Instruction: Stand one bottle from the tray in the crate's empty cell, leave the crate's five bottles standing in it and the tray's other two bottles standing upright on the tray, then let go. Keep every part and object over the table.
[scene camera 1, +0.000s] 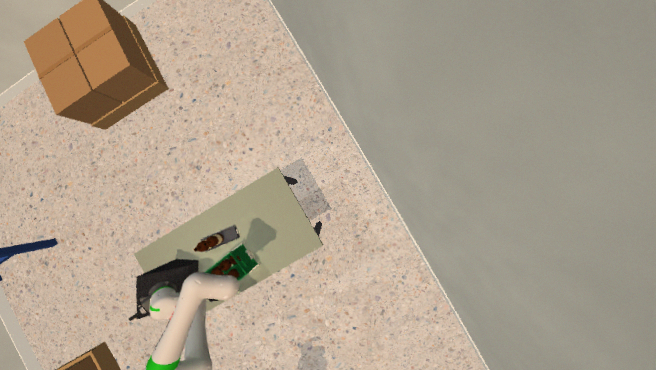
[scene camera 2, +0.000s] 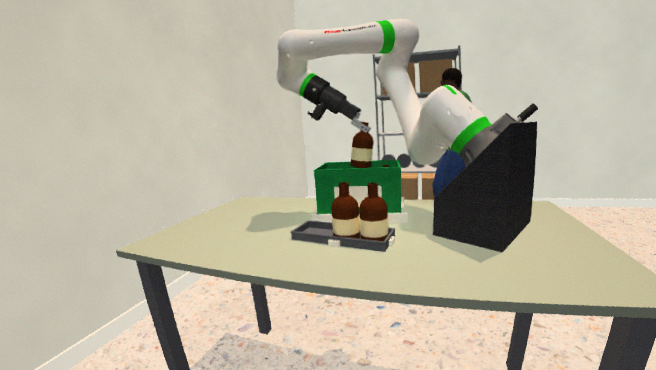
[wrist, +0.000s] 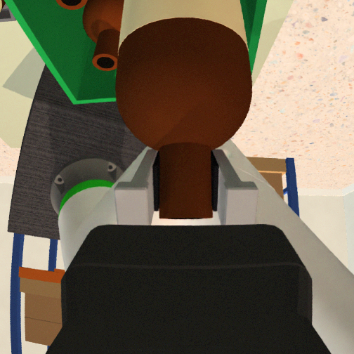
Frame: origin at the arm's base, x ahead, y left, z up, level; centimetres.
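Seen in the pictures: gripper, fingertip midpoint: (scene camera 2: 368, 130); arm's base, link origin: (scene camera 1: 162, 292) (scene camera 2: 490, 156).
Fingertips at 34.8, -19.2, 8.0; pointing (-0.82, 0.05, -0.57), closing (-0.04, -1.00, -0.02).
Pixels of each thing's top centre, then the offset from my fingertips to it, as dx, dy, dz. Level surfaces: height alone.
- brown bottle, top centre: (scene camera 2: 361, 121) +2.4, +0.0, +3.2
- green crate, top centre: (scene camera 2: 359, 164) (scene camera 1: 223, 275) +3.6, +3.7, -11.2
- dark tray, top centre: (scene camera 2: 341, 230) (scene camera 1: 219, 238) +6.7, +26.9, -26.2
- table, surface height: dz -28.7
My gripper (scene camera 2: 362, 126) (wrist: 184, 168) is shut on the neck of a brown bottle (scene camera 2: 362, 150) (wrist: 184, 90) with a cream label. The bottle hangs about upright over the green crate (scene camera 1: 245, 256) (scene camera 2: 325, 194) (wrist: 56, 55), its base near rim height in scene view 2. I cannot tell which cell is below it or whether the base is inside the rim. Brown bottles (scene camera 1: 226, 266) (wrist: 104, 30) stand in the crate; the arm and held bottle hide part of them. Two bottles (scene camera 2: 345, 215) (scene camera 2: 374, 215) stand upright on the dark tray (scene camera 1: 231, 233) (scene camera 2: 311, 238), at its right end in scene view 2.
The black robot pedestal (scene camera 1: 167, 275) (scene camera 2: 480, 200) stands on the table (scene camera 1: 270, 200) (scene camera 2: 200, 240) beside the crate. The tray lies in front of the crate in scene view 2. A shelf rack and a person, partly hidden by the arm, are behind the table.
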